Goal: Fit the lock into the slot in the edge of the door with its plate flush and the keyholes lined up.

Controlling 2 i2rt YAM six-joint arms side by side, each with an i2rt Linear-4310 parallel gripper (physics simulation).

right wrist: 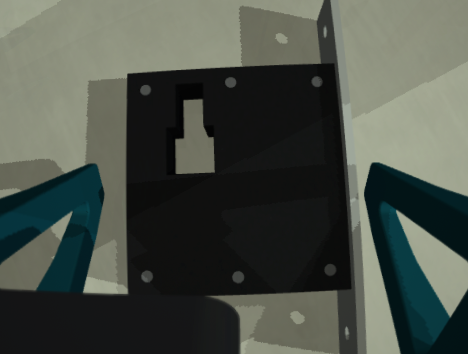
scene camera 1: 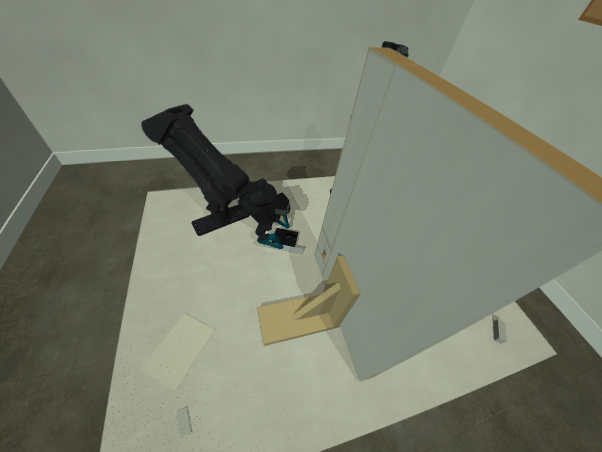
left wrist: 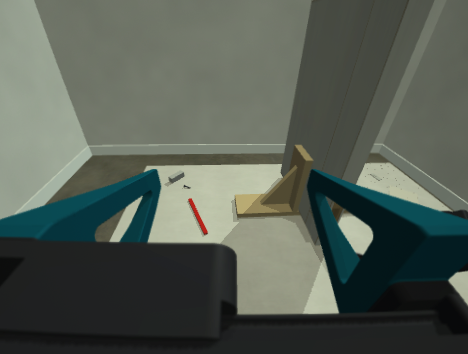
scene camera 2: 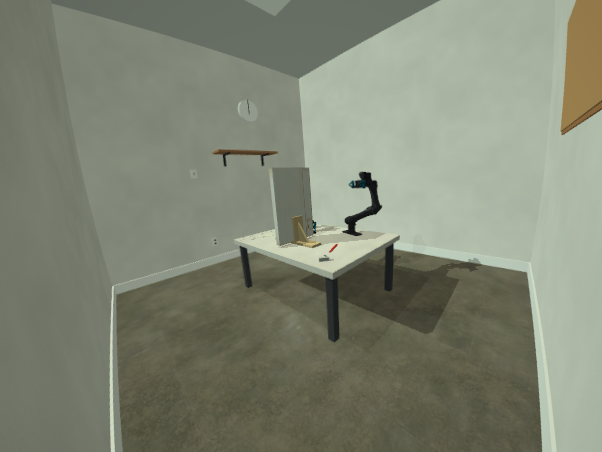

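Note:
The lock, a black box with a keyhole and a long metal plate along one side, shows in the right wrist view (right wrist: 280, 235) and in scene camera 1 (scene camera 1: 288, 237), low over the table. My right gripper (scene camera 1: 284, 236) (right wrist: 234, 178) is open, with its fingers on both sides of the lock and gaps showing in the right wrist view. The grey door (scene camera 1: 450, 200) (scene camera 2: 290, 200) (left wrist: 330, 90) stands upright; a small keyhole (scene camera 1: 324, 254) shows low on its face. The slot in its edge cannot be made out. My left gripper (scene camera 2: 351, 184) (left wrist: 233, 177) is open and empty, high above the table.
A wooden bracket (scene camera 1: 280, 325) (left wrist: 247, 206) stands against the door's foot. A cream rectangle (scene camera 1: 180, 350) and grey blocks (scene camera 1: 185, 421) (scene camera 1: 499, 330) lie on the table (scene camera 1: 240, 400). A red stick (scene camera 2: 333, 248) (left wrist: 198, 217) and another grey block (left wrist: 176, 176) lie beyond the bracket.

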